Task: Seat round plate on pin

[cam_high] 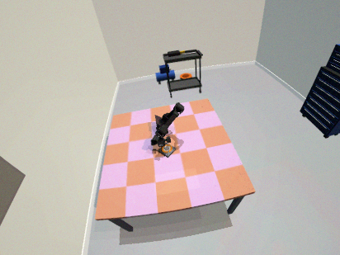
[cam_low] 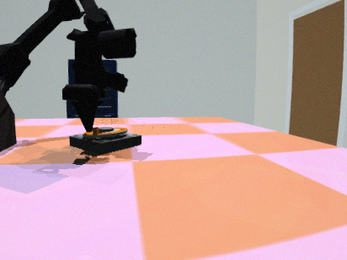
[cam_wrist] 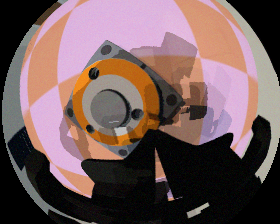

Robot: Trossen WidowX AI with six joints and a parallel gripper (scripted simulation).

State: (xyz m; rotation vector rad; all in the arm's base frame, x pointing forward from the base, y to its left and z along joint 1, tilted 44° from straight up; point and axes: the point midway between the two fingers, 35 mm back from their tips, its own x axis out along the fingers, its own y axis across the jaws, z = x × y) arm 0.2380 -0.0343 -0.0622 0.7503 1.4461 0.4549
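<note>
Right now the square base is 4 cm ahead of my gripper tip, 4 cm to the left of it and 2 cm below it.
</note>
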